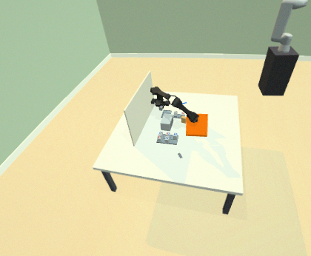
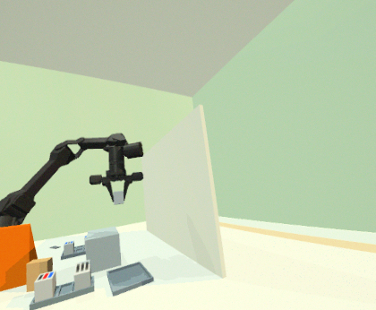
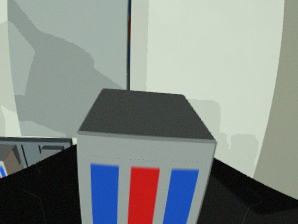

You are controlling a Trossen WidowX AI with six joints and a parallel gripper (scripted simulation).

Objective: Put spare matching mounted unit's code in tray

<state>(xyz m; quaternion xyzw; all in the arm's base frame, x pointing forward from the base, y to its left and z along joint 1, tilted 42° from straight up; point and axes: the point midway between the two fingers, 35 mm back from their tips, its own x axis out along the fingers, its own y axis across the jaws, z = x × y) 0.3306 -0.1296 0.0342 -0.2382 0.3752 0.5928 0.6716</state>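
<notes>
The grey tray is 30 mm behind my gripper tip, 150 mm to the right of it and 200 mm below it. The rest, counted from my gripper tip: small tan block: 230 mm behind, 20 mm to the right, 170 mm below; then upright panel: 200 mm ahead, 20 mm above; then mounted unit: 50 mm behind, 50 mm to the left, 150 mm below.
</notes>
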